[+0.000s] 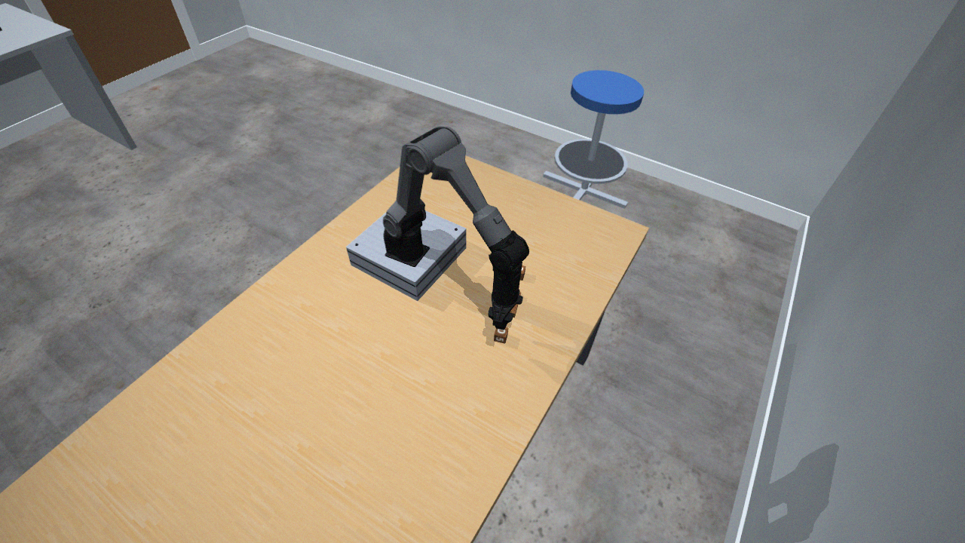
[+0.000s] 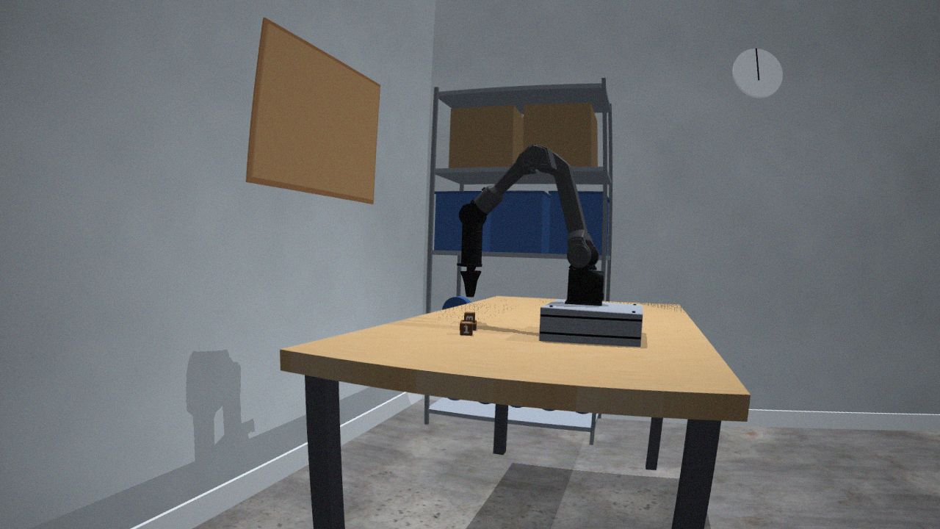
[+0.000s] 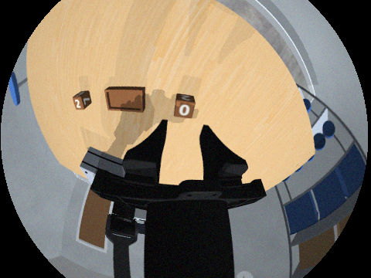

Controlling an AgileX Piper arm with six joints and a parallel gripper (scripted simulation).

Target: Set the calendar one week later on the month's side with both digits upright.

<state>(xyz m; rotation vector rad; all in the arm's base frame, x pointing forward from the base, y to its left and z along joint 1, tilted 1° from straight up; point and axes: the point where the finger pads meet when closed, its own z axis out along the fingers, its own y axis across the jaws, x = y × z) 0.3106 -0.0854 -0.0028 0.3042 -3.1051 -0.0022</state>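
Right now my hand is 7 cm above the brown digit cube. Round my hand: brown tray (10 cm to the left, 7 cm below, 2 cm behind).
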